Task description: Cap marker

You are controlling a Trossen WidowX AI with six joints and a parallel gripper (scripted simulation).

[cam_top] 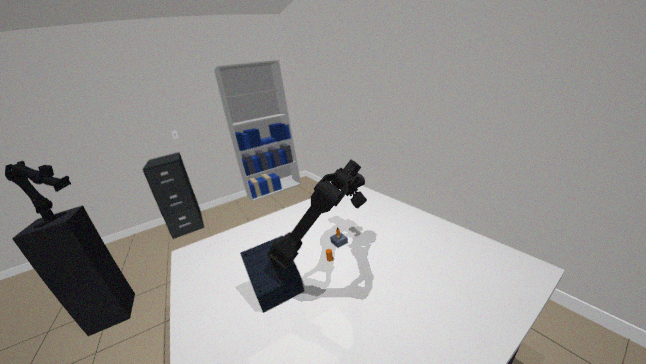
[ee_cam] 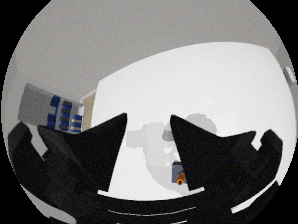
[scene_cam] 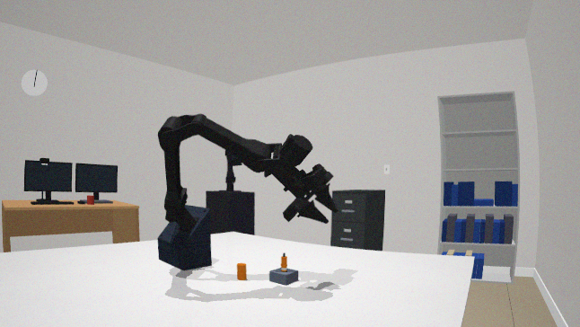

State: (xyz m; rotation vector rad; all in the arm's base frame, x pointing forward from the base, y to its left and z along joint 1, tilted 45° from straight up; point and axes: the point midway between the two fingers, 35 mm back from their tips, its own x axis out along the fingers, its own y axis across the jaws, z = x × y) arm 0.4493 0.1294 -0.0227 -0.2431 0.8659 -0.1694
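My gripper tip is now 250 mm past the orange cap, 180 mm above it and 90 mm to the left of it.
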